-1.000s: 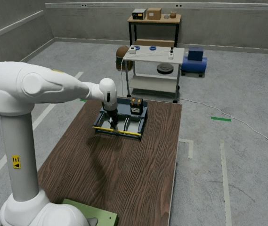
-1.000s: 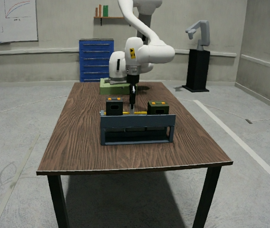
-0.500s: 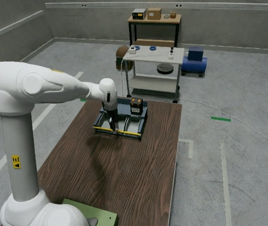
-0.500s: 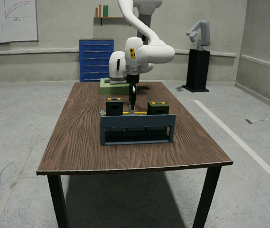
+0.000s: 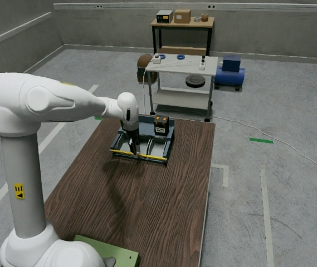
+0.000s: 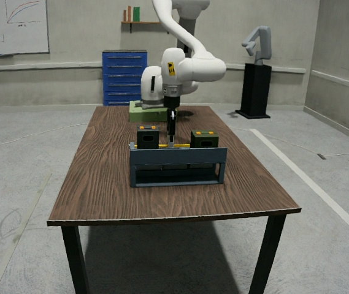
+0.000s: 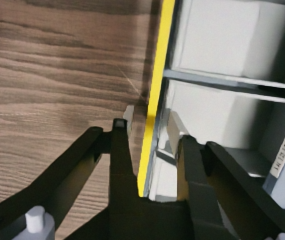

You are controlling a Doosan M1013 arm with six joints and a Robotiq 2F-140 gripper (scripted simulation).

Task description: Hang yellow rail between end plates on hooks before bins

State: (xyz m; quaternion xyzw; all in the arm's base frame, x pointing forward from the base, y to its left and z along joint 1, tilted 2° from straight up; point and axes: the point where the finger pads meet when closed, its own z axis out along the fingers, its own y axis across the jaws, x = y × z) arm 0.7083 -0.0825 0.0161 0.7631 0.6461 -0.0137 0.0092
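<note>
Right now the yellow rail is 30 mm below my hand.
</note>
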